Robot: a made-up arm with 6 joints. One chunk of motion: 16 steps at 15 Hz.
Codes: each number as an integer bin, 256 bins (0 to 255) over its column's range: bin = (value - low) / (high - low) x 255, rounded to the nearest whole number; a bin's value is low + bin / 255 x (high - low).
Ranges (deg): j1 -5.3..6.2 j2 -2..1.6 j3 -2.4..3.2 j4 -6..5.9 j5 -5..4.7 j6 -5.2..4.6
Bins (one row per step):
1: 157 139 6 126 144 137
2: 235 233 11 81 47 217
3: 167 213 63 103 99 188
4: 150 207 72 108 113 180
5: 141 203 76 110 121 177
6: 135 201 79 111 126 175
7: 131 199 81 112 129 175
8: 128 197 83 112 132 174
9: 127 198 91 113 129 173
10: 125 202 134 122 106 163
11: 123 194 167 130 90 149
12: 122 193 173 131 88 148
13: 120 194 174 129 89 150
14: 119 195 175 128 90 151
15: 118 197 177 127 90 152
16: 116 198 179 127 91 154
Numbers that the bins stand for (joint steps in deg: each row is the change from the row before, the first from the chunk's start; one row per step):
1: 1.780 -0.038 -2.268 -0.120 0.478 0.065
2: 5.298 1.289 -2.158 -2.220 -3.212 3.140
3: 2.231 1.007 -1.016 -1.193 -1.234 2.025
4: 1.465 0.922 -0.819 -0.960 -0.702 1.718
5: 1.059 0.866 -0.731 -0.867 -0.397 1.602
6: 0.788 0.838 -0.665 -0.820 -0.207 1.525
7: 0.608 0.809 -0.621 -0.773 -0.093 1.525
8: 0.473 0.781 -0.577 -0.773 0.021 1.487
9: 0.427 0.795 -0.402 -0.727 -0.093 1.449
10: 0.337 0.852 0.543 -0.307 -0.968 1.064
11: 0.247 0.739 1.267 0.067 -1.576 0.526
12: 0.202 0.725 1.399 0.113 -1.653 0.488
13: 0.112 0.739 1.421 0.020 -1.615 0.565
14: 0.067 0.753 1.443 -0.027 -1.576 0.603
15: 0.022 0.781 1.487 -0.073 -1.576 0.642
16: -0.069 0.795 1.531 -0.073 -1.538 0.718

